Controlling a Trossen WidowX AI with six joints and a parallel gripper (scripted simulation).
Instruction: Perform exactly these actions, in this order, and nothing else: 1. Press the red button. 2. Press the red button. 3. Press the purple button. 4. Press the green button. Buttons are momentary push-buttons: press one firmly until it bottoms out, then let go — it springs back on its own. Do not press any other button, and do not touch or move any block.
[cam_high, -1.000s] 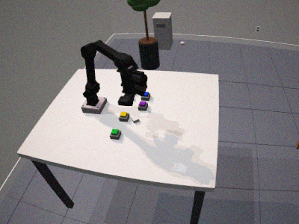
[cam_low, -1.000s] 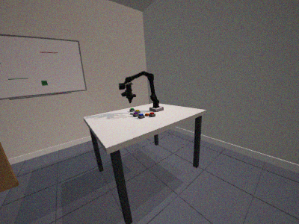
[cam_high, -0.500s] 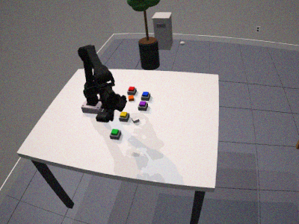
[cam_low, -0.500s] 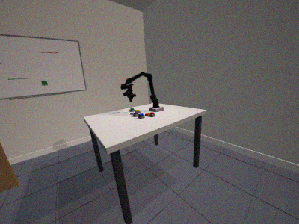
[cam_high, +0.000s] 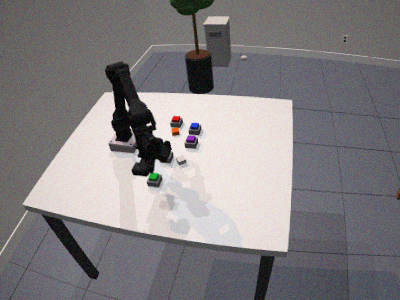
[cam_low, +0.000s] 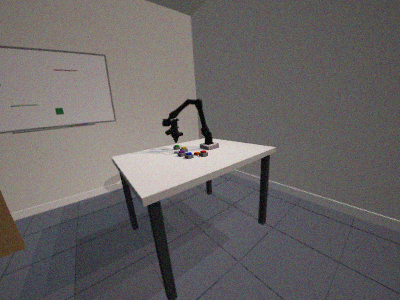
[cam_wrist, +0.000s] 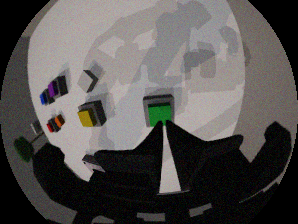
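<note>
Now: gripper tip 3 cm above the green button. The rest, counted from my gripper tip: yellow button: 14 cm to the left, 3 cm below; then grey block: 13 cm to the left, 7 cm ahead, 5 cm below; then purple button: 25 cm to the left, 8 cm ahead, 3 cm below.
</note>
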